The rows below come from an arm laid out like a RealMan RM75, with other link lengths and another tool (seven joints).
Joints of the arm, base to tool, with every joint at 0 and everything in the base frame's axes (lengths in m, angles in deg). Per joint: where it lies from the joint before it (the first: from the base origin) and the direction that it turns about. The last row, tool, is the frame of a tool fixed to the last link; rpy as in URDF.
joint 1: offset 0.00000 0.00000 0.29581 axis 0 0 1
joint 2: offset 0.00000 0.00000 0.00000 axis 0 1 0
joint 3: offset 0.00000 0.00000 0.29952 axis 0 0 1
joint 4: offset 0.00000 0.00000 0.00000 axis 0 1 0
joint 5: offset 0.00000 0.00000 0.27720 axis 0 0 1
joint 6: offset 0.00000 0.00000 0.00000 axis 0 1 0
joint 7: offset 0.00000 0.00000 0.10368 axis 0 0 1
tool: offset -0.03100 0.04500 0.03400 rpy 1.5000 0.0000 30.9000
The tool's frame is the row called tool.
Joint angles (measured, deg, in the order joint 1, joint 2, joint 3, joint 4, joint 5, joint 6, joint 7), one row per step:
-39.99 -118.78 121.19 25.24 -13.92 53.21 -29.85
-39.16 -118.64 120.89 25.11 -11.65 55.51 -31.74
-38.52 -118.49 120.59 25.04 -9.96 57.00 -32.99
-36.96 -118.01 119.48 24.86 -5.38 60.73 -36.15
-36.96 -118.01 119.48 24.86 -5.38 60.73 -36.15
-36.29 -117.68 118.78 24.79 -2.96 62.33 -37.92
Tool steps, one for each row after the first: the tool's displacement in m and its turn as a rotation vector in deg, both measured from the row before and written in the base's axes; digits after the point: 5 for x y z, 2 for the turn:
-0.00307 -0.00729 0.00213 -1.03 -1.05 -1.40
-0.00311 -0.00504 0.00181 -0.72 -0.55 -0.88
-0.00841 -0.01226 0.00576 -1.89 -1.19 -2.24
0.00000 0.00000 0.00000 0.00 0.00 0.00
-0.00434 -0.00531 0.00349 -1.14 -0.43 -0.94

